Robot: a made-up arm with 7 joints. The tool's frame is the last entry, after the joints. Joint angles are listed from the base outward.
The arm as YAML. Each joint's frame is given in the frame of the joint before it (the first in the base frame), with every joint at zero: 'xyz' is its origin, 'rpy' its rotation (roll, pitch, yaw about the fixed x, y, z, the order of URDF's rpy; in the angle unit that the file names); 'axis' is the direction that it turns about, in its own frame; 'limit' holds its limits. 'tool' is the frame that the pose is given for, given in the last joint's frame.
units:
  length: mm
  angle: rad
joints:
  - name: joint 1
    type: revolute
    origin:
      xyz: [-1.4, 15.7, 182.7]
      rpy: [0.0, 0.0, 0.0]
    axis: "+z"
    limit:
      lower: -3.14
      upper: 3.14
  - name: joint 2
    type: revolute
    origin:
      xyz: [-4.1, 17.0, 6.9]
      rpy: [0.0, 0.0, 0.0]
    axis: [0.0, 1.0, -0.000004]
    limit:
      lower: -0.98
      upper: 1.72
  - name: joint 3
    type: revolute
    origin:
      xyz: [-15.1, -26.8, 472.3]
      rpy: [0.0, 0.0, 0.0]
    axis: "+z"
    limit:
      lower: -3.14
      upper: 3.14
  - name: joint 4
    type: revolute
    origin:
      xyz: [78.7, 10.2, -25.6]
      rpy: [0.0, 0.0, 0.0]
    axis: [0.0, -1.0, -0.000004]
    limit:
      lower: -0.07
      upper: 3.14
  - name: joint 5
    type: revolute
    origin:
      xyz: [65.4, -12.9, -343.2]
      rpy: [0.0, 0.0, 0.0]
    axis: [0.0, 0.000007, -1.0]
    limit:
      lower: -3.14
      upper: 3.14
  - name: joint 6
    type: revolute
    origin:
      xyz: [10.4, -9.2, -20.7]
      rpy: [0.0, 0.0, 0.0]
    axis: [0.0, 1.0, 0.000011]
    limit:
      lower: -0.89
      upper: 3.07
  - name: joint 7
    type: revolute
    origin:
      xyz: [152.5, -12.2, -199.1]
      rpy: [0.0, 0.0, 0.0]
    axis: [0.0, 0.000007, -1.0]
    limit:
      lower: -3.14
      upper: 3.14
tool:
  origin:
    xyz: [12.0, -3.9, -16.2]
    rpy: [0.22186, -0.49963, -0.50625]
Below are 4 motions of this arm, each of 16 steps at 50 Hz.
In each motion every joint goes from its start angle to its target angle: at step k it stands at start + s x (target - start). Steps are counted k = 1, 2, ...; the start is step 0. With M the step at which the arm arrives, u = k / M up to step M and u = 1 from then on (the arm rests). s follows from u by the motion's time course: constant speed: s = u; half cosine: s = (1 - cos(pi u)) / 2; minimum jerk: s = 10 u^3 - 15 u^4 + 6 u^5.
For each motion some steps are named. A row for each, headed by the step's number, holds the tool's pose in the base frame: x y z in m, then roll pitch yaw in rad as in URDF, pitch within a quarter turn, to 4 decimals.
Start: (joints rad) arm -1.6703 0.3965 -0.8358 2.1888 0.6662 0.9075 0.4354
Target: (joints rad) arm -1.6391 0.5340 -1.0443 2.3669 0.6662 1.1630 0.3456
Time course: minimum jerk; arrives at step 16
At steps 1, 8, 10, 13, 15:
1: -0.5036 -0.6021 0.7857 1.4078 -0.4306 2.3226
8: -0.5009 -0.6157 0.7747 1.3503 -0.5684 2.3608
10: -0.4975 -0.6222 0.7693 1.3184 -0.6317 2.3840
13: -0.4927 -0.6290 0.7633 1.2813 -0.6958 2.4122
15: -0.4916 -0.6304 0.7621 1.2729 -0.7090 2.4187

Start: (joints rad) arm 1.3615 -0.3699 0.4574 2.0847 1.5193 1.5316 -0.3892
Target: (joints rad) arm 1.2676 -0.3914 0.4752 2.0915 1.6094 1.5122 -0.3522
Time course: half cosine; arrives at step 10
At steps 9, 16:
9: -0.3721 0.1730 1.0306 2.0785 -0.6765 1.1434
16: -0.3720 0.1730 1.0310 2.0796 -0.6752 1.1421

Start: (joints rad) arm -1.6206 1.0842 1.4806 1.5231 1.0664 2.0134 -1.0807
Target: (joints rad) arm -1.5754 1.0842 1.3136 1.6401 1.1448 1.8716 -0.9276
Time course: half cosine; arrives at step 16
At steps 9, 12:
9: 0.5335 -0.2868 0.4889 2.5993 -0.0879 -0.5232
12: 0.5510 -0.3099 0.4744 2.5672 -0.0208 -0.5648

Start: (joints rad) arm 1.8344 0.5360 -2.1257 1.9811 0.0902 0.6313 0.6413
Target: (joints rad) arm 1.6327 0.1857 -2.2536 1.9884 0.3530 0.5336 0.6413
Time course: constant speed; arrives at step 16
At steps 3, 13, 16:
3: 0.5001 0.1299 1.0530 2.2156 -0.5808 -2.5171
13: 0.4926 -0.1609 1.0540 1.9814 -0.3137 -2.5142
16: 0.4764 -0.2475 1.0427 1.9239 -0.2283 -2.5362

